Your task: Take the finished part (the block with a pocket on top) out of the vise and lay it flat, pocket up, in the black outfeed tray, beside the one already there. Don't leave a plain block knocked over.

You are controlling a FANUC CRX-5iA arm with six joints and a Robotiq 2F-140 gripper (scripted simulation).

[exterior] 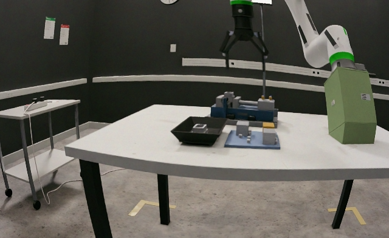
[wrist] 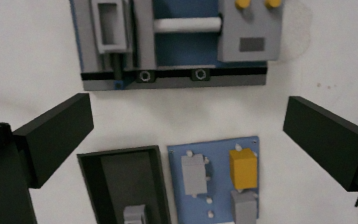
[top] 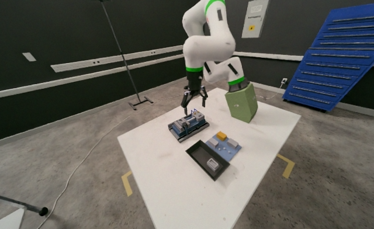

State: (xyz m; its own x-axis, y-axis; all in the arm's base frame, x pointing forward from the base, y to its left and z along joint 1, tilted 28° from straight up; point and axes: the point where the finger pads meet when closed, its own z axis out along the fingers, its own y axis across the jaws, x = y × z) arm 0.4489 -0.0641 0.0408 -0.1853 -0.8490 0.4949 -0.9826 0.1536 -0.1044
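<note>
Right now the blue vise is 180 mm below my hand and 70 mm to the right of it. Round my hand: grey actuator box (150 mm below, 100 mm behind, 60 mm to the right); then blue plate (230 mm to the left, 220 mm below, 30 mm behind); then orange block (200 mm below, 180 mm to the left, 80 mm behind).
</note>
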